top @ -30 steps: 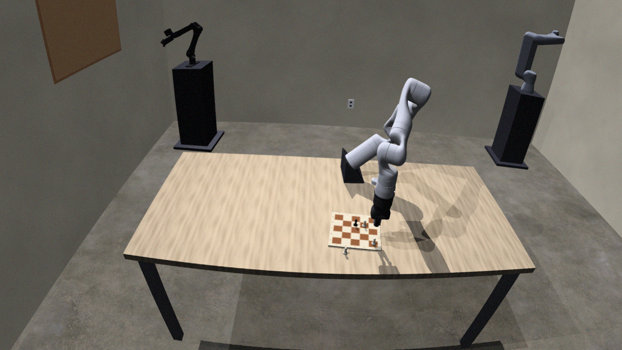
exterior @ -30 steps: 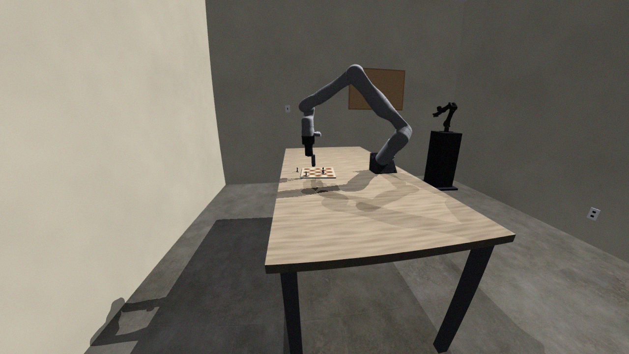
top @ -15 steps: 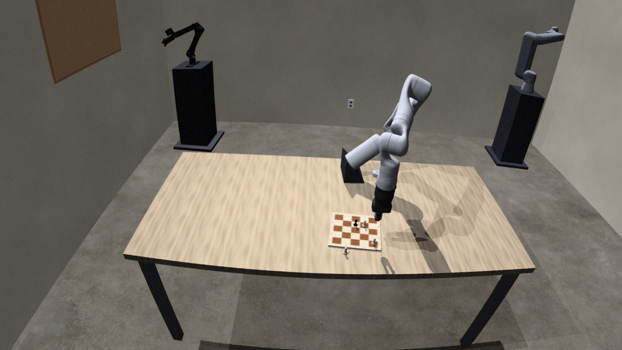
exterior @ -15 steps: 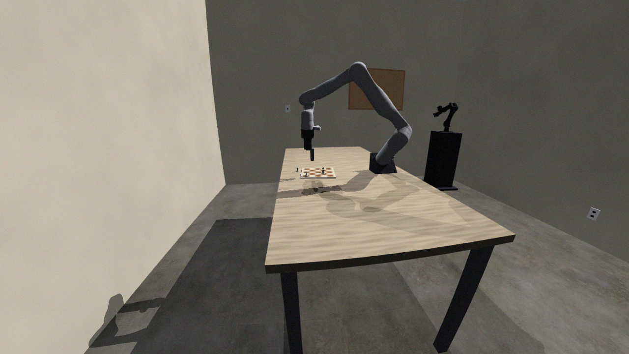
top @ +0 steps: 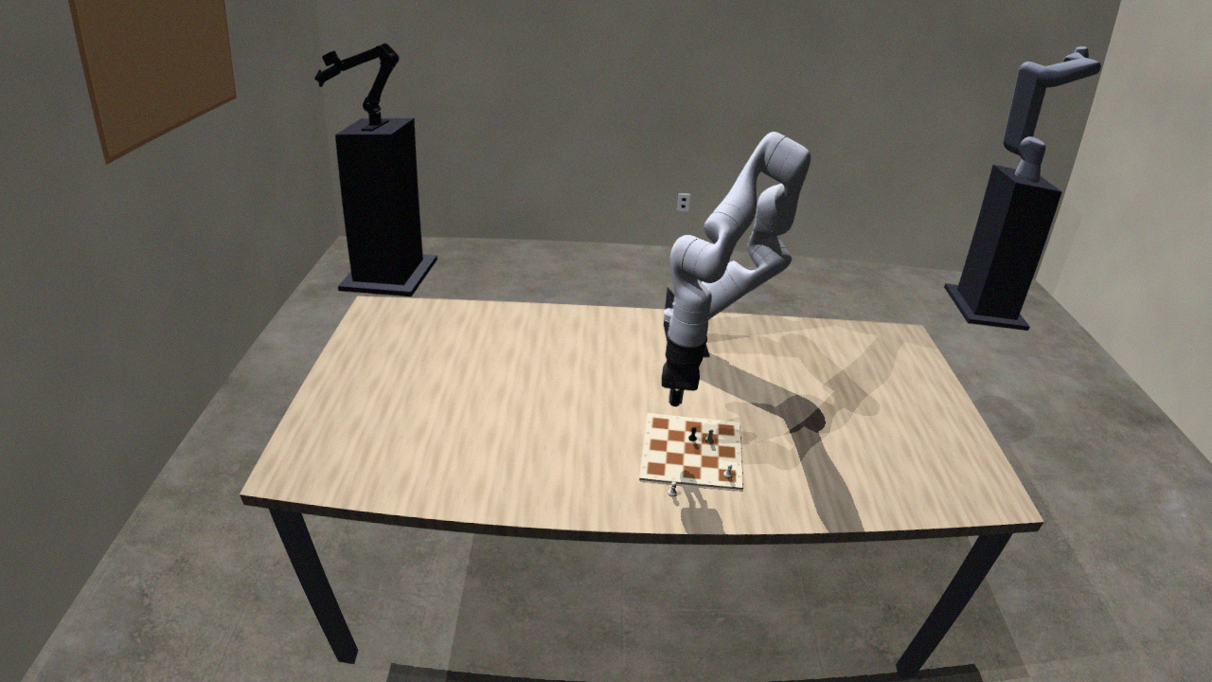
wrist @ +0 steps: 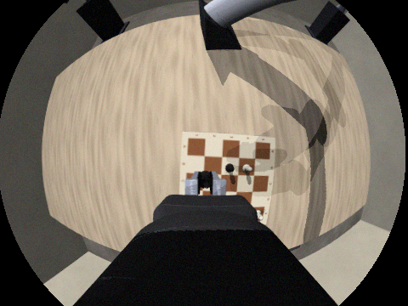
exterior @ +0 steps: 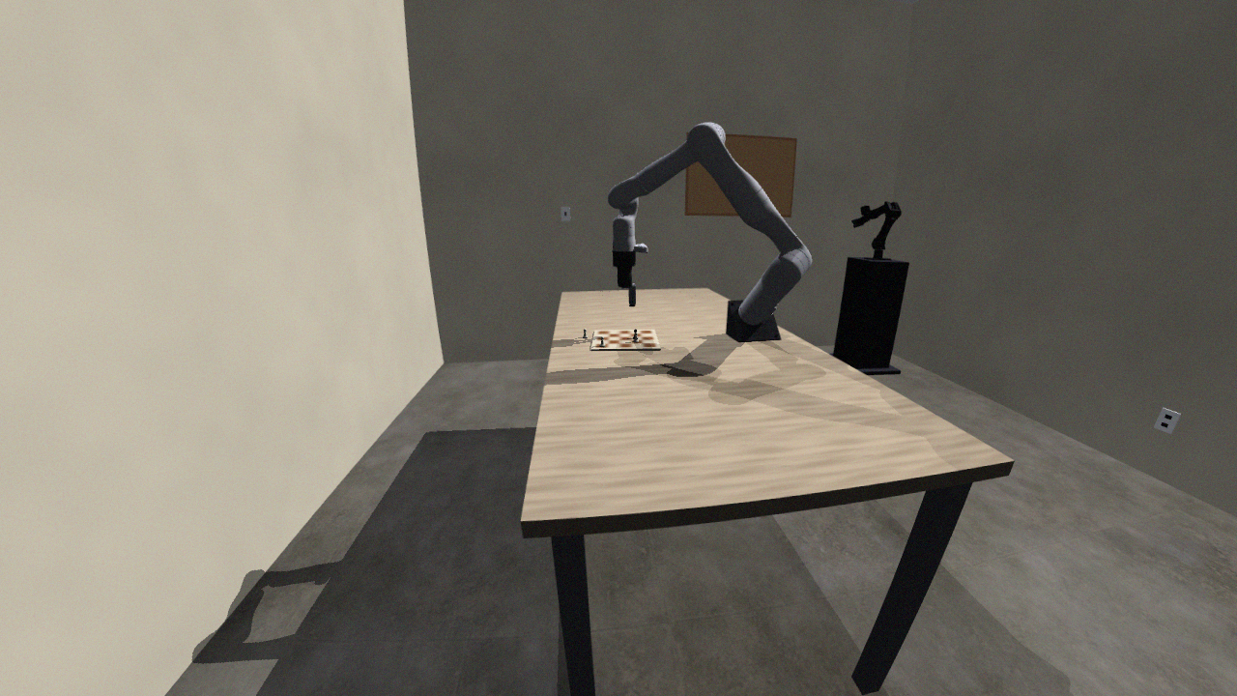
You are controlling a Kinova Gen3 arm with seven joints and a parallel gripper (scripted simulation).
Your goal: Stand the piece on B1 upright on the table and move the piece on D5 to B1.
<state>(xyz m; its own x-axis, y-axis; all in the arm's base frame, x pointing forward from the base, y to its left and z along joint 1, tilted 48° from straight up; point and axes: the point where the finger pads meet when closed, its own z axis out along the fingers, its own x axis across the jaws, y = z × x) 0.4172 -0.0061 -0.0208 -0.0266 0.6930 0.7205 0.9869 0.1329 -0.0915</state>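
Now: the chessboard 13 cm below my hand, 5 cm to the left of it and 3 cm ahead of it.
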